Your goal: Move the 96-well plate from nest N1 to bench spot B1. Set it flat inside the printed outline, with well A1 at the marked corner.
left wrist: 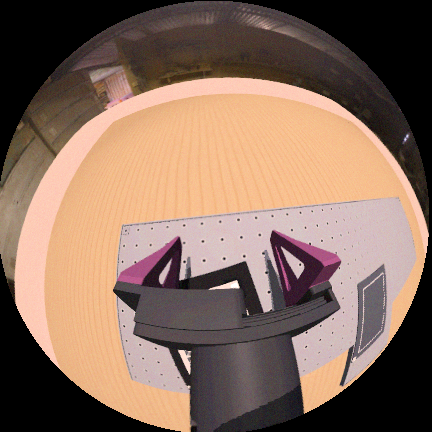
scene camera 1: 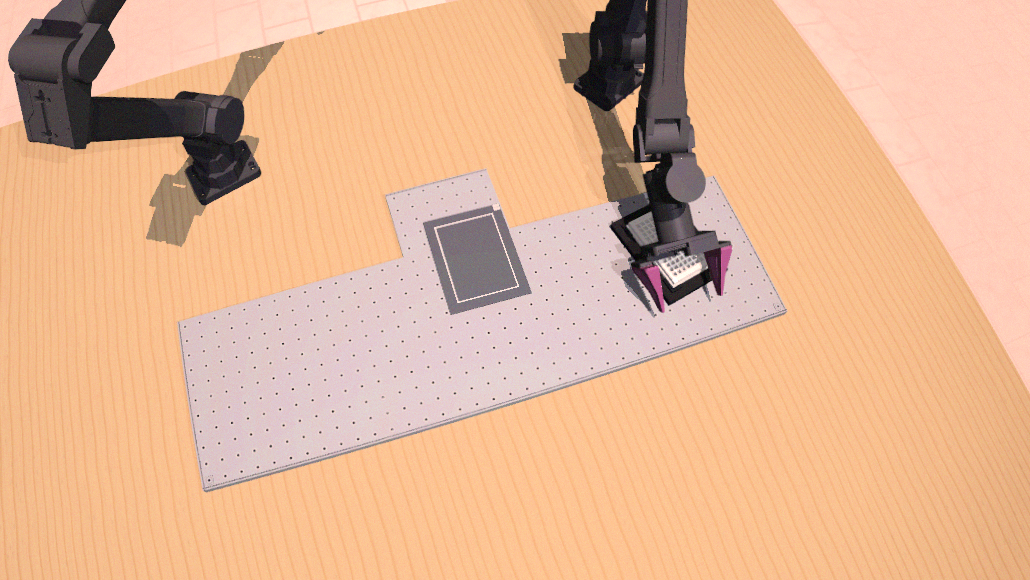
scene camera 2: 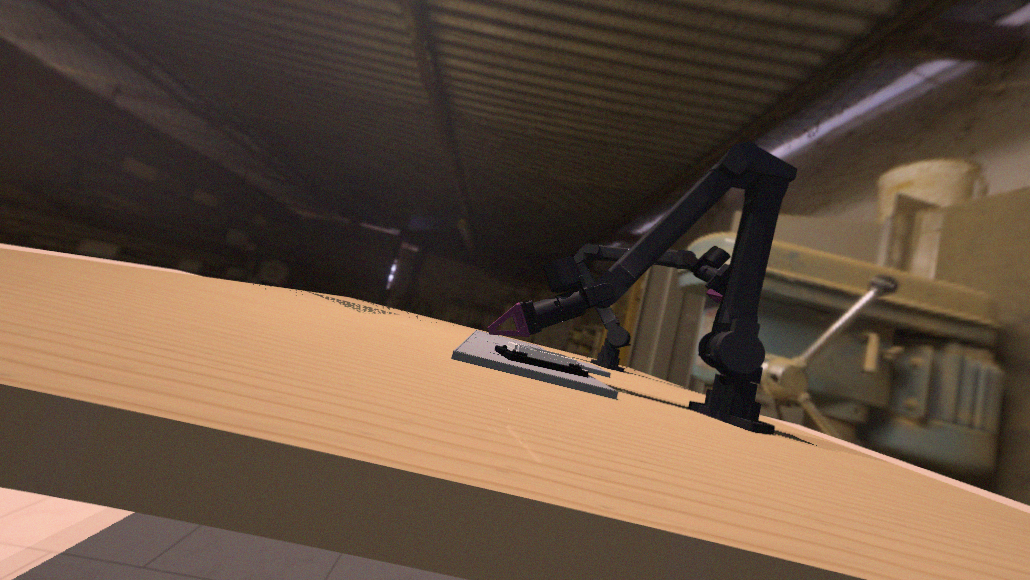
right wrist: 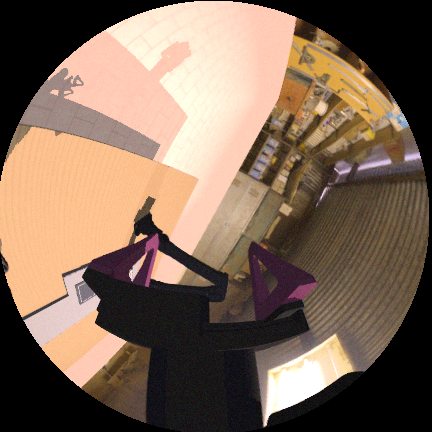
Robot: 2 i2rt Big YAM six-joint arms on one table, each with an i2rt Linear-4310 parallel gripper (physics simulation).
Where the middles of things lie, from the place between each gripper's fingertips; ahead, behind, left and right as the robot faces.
Scene:
My right hand is 58 cm short of the dark rectangle with white outline (scene camera 1: 476, 260), 36 cm above it and 8 cm to the right of it. From my right hand the other things lie so: white well plate (scene camera 1: 677, 269) (65 cm ahead, 38 cm to the left, 34 cm below).
Now: the white well plate 110 mm behind my left hand, 20 mm to the left of it and 20 mm below it. Round my left hand: dark rectangle with white outline 190 mm behind, 280 mm to the right, 40 mm below.

